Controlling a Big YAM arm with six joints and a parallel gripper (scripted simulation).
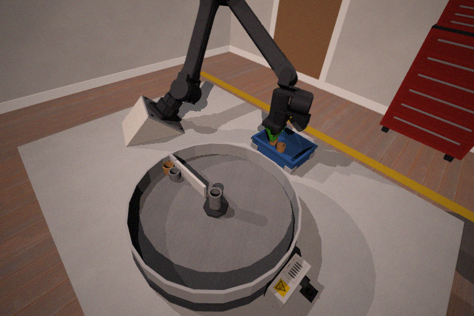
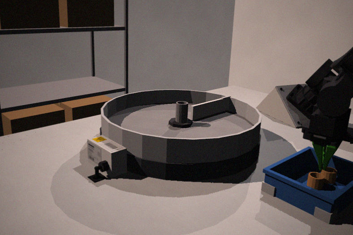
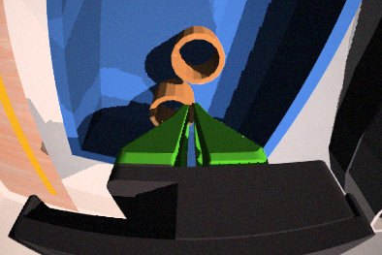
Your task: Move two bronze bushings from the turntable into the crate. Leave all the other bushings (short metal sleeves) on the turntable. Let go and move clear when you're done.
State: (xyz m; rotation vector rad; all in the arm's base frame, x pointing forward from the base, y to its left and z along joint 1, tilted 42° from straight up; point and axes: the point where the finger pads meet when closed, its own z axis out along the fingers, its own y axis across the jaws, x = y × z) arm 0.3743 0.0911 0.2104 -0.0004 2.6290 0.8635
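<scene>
Now: hand 5 cm short of the blue crate, 1 cm to the right of it and 1 cm above it. The rest, counted from my hand: turntable 6 cm ahead, 36 cm to the right, 2 cm above.
</scene>
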